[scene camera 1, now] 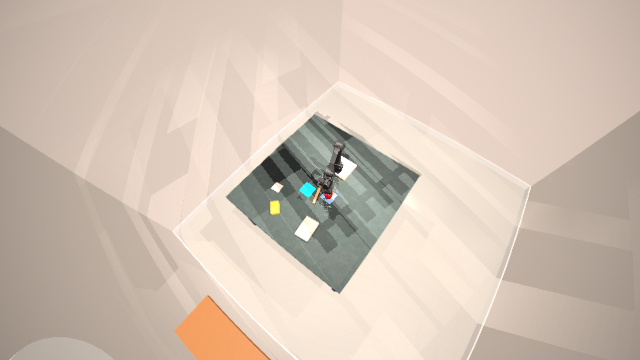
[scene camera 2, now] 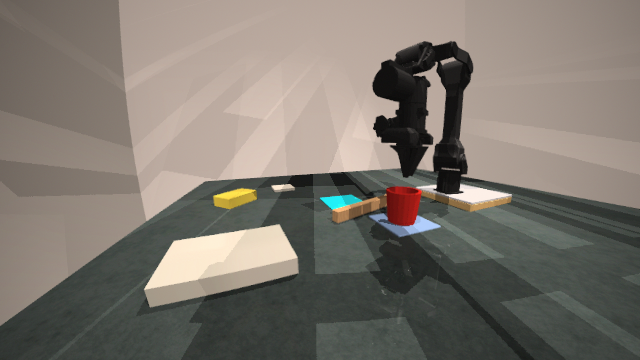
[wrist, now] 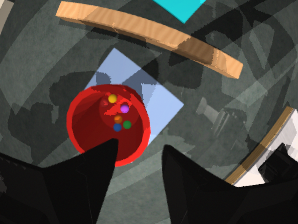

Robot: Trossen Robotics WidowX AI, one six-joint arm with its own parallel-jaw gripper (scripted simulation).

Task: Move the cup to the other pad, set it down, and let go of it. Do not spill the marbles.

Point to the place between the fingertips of the gripper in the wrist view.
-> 140, 148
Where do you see a light blue pad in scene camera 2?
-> At 421, 224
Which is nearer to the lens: the red cup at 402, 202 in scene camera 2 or the large cream slab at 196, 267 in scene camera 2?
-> The large cream slab.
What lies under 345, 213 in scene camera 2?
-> A wooden bar.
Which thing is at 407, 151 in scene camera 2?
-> The gripper.
